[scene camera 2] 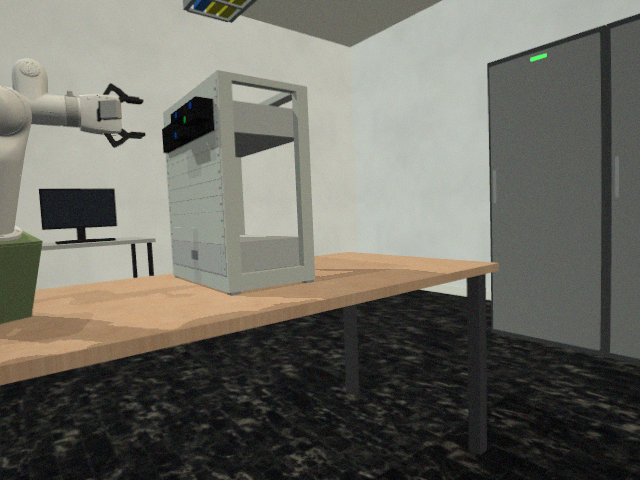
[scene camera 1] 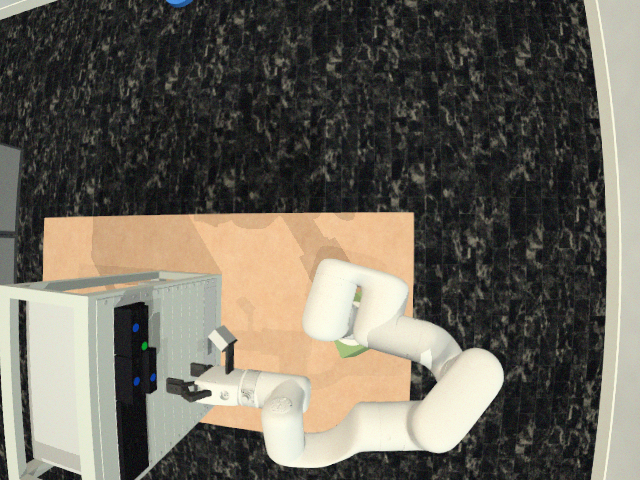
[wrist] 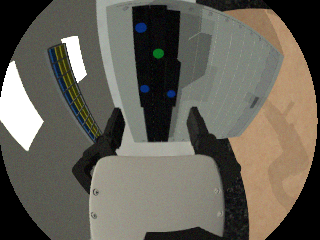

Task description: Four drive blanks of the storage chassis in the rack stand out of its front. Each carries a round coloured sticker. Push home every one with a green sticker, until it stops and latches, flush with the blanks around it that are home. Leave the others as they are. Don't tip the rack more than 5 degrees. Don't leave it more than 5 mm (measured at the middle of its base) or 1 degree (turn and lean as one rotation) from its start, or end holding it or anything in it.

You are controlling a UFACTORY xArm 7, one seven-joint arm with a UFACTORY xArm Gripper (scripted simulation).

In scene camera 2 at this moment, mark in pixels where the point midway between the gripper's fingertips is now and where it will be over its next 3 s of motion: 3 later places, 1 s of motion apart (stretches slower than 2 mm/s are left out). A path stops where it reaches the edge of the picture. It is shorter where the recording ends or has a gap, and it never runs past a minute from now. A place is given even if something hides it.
My gripper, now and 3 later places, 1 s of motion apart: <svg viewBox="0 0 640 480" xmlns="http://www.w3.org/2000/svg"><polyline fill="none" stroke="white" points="143,118 160,122 170,111 171,114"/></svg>
